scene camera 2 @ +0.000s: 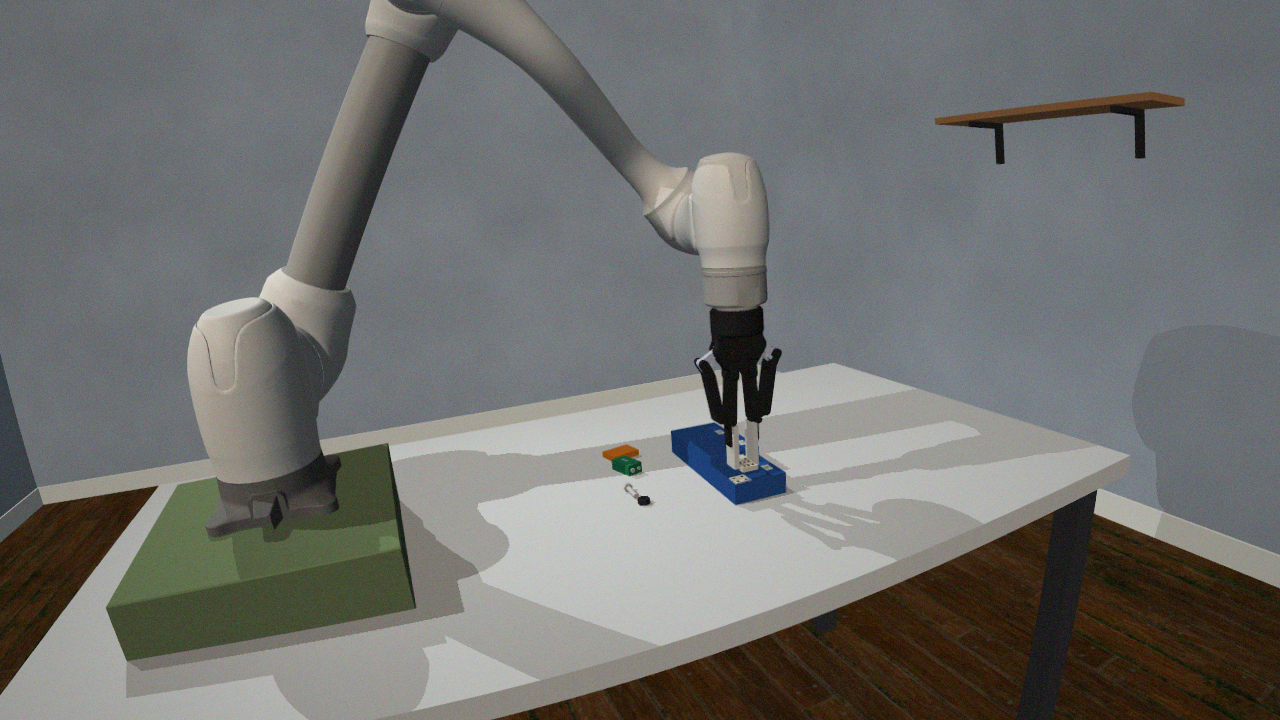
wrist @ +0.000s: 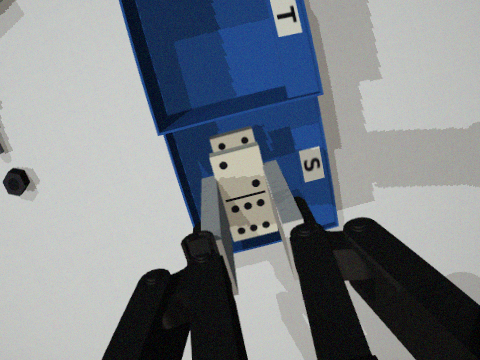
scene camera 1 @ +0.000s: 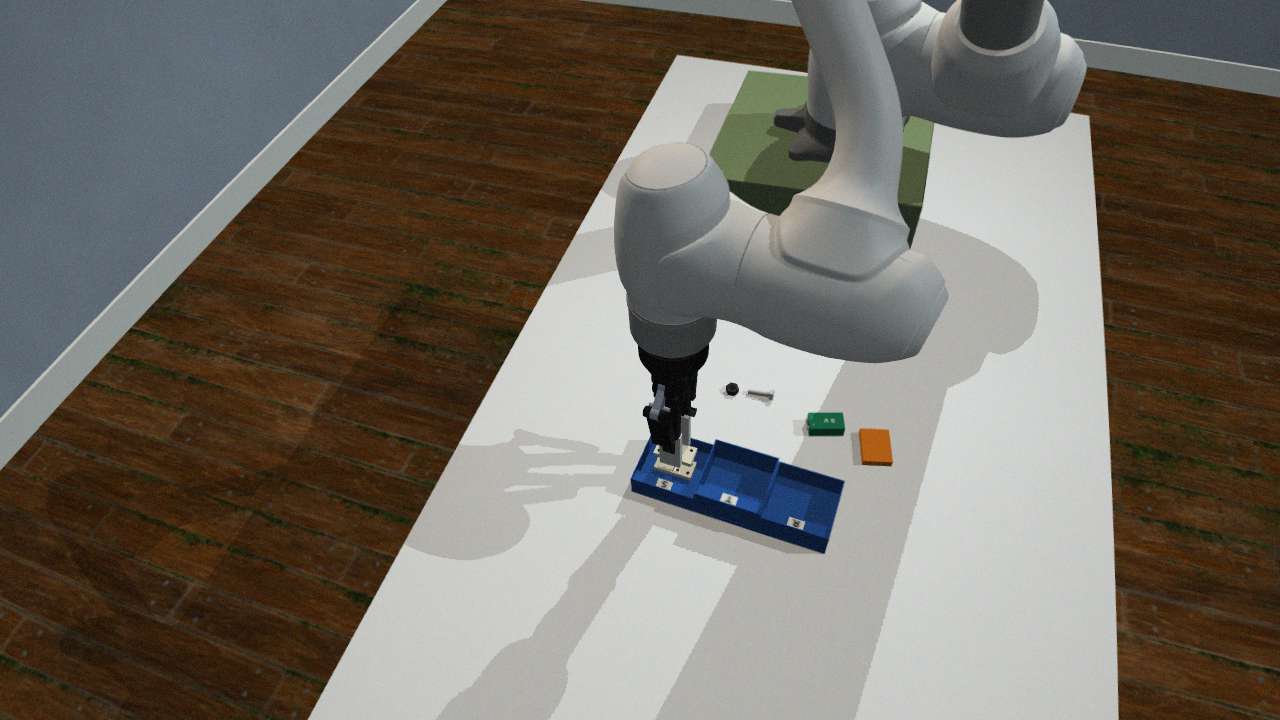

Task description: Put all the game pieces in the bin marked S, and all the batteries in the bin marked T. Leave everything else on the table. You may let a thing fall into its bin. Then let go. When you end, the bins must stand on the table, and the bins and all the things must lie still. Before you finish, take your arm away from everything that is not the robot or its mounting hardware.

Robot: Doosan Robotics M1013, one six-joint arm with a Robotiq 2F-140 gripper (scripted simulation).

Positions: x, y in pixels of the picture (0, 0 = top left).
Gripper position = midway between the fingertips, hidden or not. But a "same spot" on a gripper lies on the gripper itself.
my gripper: scene camera 2; wrist; scene camera 1 675, 452
blue three-compartment bin: scene camera 2; wrist 195, 69; scene camera 1
same spot on blue three-compartment bin: [scene camera 2: 710, 457] = [scene camera 1: 716, 440]
same spot on my gripper: [wrist: 420, 306] = [scene camera 2: 759, 379]
